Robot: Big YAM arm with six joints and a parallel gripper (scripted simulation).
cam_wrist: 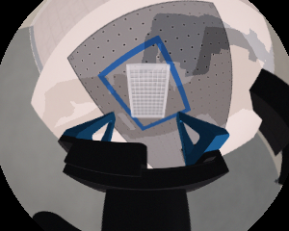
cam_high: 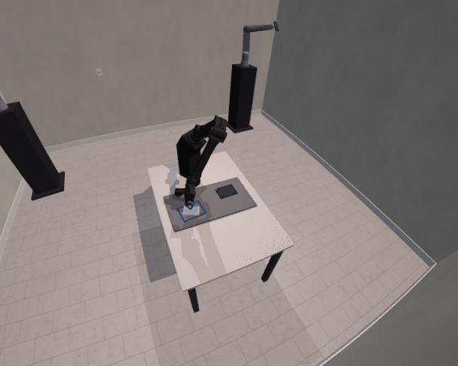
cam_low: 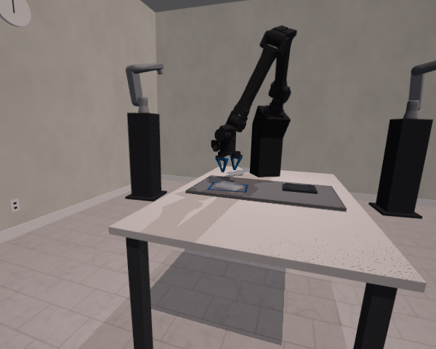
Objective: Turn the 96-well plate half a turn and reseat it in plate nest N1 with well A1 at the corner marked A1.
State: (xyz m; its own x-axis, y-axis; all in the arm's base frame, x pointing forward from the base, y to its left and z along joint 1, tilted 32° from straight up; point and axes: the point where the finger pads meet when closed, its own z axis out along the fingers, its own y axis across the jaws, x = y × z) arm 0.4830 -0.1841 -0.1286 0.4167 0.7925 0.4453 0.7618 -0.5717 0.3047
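My gripper is now 90 mm above the 96-well plate. Also, from my hand: dark plate nest N1: 70 mm behind, 360 mm to the left, 90 mm below.
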